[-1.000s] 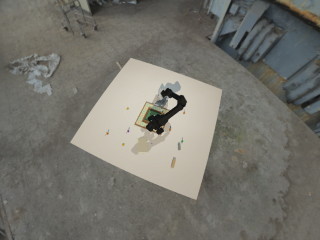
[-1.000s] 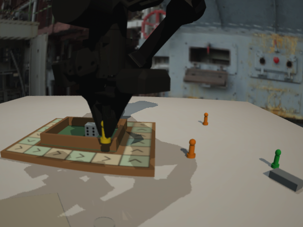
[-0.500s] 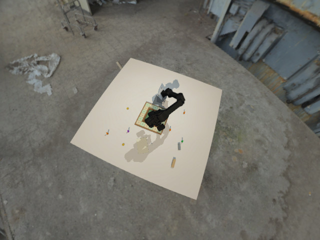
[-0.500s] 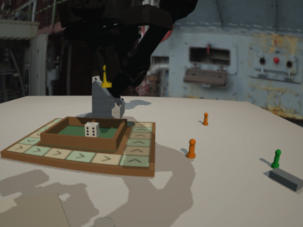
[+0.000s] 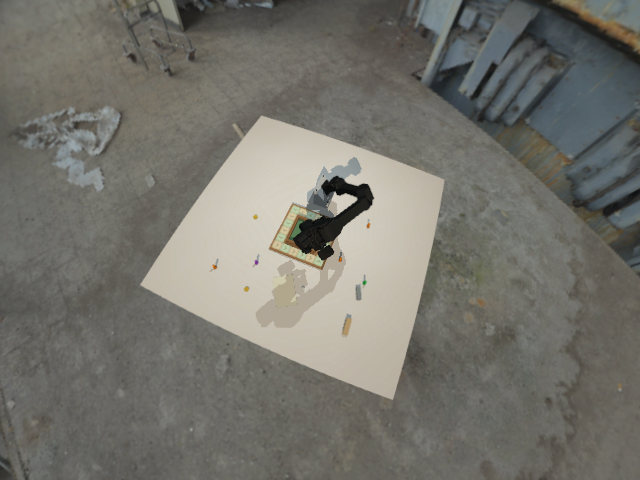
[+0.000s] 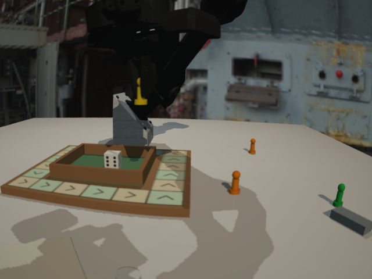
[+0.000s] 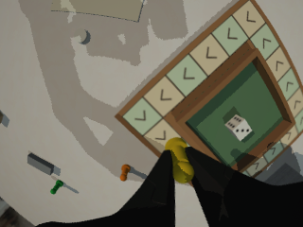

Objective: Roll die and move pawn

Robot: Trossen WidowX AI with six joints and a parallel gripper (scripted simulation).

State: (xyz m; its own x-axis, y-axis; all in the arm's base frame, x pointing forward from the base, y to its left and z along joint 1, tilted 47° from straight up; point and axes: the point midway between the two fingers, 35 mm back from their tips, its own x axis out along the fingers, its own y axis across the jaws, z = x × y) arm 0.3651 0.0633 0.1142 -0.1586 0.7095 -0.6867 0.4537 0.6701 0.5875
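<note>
Right now the white die is 110 mm below my gripper tip, 90 mm behind it and 80 mm to the right of it. The rest, counted from my gripper tip: pale card: 220 mm ahead, 130 mm below, 30 mm to the right; green tray floor: 130 mm below, 90 mm to the right, 90 mm behind; yellow pawn: 10 mm above.
</note>
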